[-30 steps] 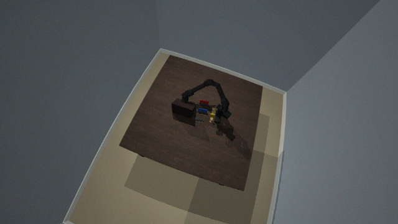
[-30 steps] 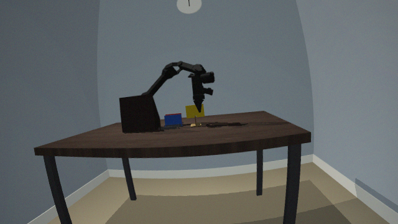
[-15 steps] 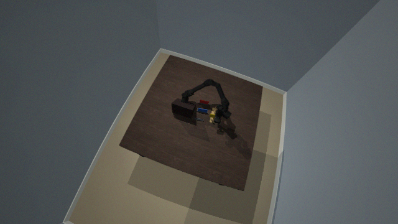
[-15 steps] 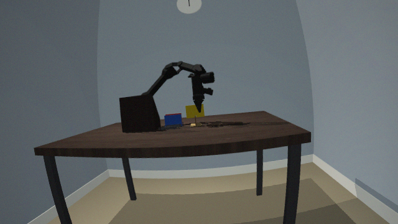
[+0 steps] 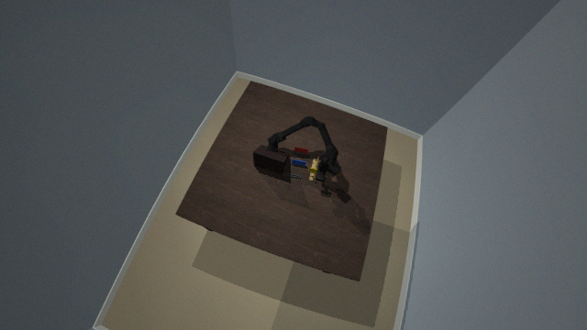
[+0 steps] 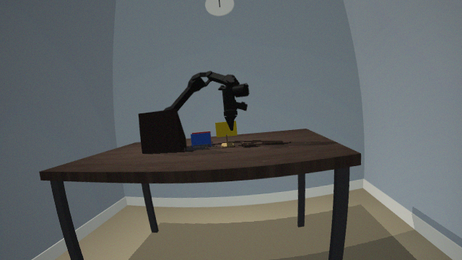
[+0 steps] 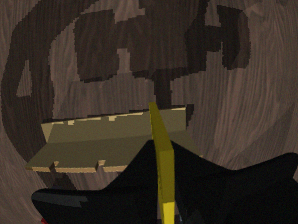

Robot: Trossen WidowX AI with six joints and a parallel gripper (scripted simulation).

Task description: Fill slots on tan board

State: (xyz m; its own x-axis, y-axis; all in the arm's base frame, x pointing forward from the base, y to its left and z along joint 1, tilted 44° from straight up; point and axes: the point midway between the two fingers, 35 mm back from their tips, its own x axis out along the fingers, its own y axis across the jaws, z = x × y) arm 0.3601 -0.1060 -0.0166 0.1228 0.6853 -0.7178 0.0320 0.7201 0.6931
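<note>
The blue board is 160 mm behind my gripper tip, 60 mm to the left of it and 50 mm below it. From my gripper tip the other things lie so: red board 160 mm to the left, 160 mm behind, 50 mm below; yellow board 30 mm behind; tan board 50 mm to the left, 50 mm below, 30 mm behind.
</note>
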